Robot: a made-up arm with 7 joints.
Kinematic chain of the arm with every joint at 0, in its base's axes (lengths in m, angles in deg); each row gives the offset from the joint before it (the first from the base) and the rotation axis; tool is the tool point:
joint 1: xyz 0 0 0.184 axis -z
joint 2: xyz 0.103 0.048 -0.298 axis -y
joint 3: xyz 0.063 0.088 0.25 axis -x
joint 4: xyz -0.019 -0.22 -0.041 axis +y
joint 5: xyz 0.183 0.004 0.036 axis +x
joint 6: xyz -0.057 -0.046 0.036 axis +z
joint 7: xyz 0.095 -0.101 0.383 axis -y
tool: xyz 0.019 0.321 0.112
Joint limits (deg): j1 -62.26..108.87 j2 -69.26..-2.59 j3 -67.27..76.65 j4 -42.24..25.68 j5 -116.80..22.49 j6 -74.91..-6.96 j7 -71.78..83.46
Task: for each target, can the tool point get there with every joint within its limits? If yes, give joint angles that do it. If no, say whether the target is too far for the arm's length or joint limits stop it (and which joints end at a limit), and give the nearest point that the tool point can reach.
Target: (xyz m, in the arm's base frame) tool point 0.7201 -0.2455 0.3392
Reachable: yes | joints 46.45 -9.17 21.11 6.57 -51.60 -65.71 -38.18
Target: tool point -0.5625 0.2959 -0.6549
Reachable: no: joint limits stop it (at a limit: joint 1, joint 2, joint 4, joint 5) | nearest point -0.3400 0.3229 -0.4311 | short by 0.317 m
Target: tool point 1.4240 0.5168 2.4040
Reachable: no: too far | nearest point 0.5878 0.2133 0.7953 | short by 1.838 m
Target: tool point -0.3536 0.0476 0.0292
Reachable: no: joint limits stop it (at a limit: joint 2, joint 3, joint 4, joint 5, joint 6, joint 7) | nearest point -0.3623 0.0488 0.1037 | short by 0.075 m
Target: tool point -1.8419 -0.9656 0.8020
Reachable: no: too far | nearest point -0.6572 -0.5713 0.3095 | short by 1.342 m
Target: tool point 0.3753 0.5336 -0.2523
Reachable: yes | joints -21.42 -28.31 52.34 19.31 -65.91 -63.13 29.56
